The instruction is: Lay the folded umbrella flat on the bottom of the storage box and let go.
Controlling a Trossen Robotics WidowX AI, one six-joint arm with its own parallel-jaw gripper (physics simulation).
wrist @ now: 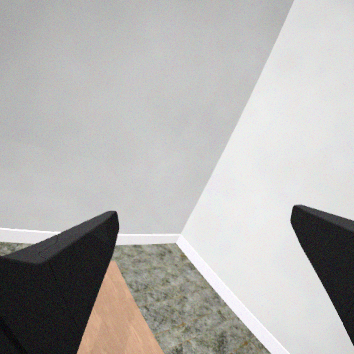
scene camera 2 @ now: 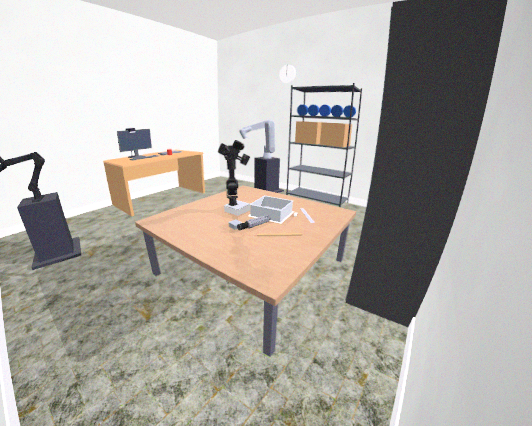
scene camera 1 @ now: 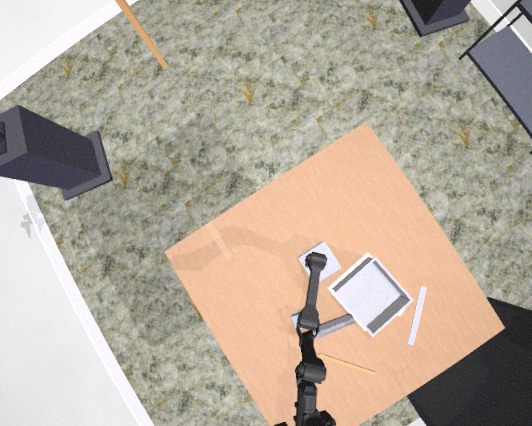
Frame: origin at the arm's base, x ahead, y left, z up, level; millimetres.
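Where they show: gripper, fingertip midpoint: (wrist: 206, 217) (scene camera 2: 236, 155); arm's base at its link origin: (scene camera 2: 233, 204) (scene camera 1: 313, 260).
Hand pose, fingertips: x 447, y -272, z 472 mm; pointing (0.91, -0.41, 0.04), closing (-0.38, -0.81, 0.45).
Each offset is from my fingertips to the top centre of the thing. Level surfaces: height alone.
The folded umbrella @(dx -105, dy +216, dz -470 mm) (scene camera 1: 336, 326) (scene camera 2: 258, 221), grey with a black handle, lies on the table outside the storage box. Its far end is close beside the box; whether they touch I cannot tell. Its handle end is beside a small grey block @(dx -182, dy +105, dz -493 mm) (scene camera 2: 234, 224); the arm hides part of this end in scene camera 1. The storage box @(dx -192, dy +472, dz -432 mm) (scene camera 1: 388, 316) (scene camera 2: 270, 212) is open-topped, with a pale bottom and grey walls, and no umbrella shows inside. My gripper (scene camera 2: 234, 154) (wrist: 206, 217) is open and empty, raised high above the table, away from the umbrella. In scene camera 1 it is at the bottom edge, partly cut off.
The arm's base plate (scene camera 1: 330, 265) (scene camera 2: 242, 207) stands left of the box on the wooden table @(dz -529 mm) (scene camera 1: 360, 175) (scene camera 2: 200, 250). A white strip @(dx +15, dy +669, dz -527 mm) (scene camera 1: 417, 315) (scene camera 2: 307, 215) lies right of the box. A thin yellowish stick @(dx +114, dy +249, dz -517 mm) (scene camera 1: 347, 364) (scene camera 2: 279, 235) lies nearer the front.
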